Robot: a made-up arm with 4 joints.
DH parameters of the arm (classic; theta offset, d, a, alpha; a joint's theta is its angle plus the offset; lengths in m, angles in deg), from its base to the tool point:
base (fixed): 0 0.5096 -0.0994 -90
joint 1: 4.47 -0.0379 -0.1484 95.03
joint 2: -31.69 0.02 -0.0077 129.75
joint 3: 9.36 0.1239 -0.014 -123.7
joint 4: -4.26 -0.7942 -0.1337 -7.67
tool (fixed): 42.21 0.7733 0 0
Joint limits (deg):
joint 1: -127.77..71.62
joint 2: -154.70..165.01
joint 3: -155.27..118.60
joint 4: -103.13..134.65
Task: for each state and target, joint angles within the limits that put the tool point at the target. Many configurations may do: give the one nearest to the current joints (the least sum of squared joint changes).
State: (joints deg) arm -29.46 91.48 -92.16 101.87
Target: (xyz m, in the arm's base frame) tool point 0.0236 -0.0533 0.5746
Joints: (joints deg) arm -62.01 108.78 -93.02 102.13
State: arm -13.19 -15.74 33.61 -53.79
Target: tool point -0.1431 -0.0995 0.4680
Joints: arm -28.58 -8.96 35.21 -74.17
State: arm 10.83 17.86 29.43 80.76
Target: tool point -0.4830 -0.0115 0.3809
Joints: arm -2.65 -23.85 14.52 90.24
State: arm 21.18 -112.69 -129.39 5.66
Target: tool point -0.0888 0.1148 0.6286
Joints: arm 35.37 -136.30 -86.80 10.87
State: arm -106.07 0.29 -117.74 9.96
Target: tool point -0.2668 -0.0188 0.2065
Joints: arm -80.14 -33.61 -87.91 17.02
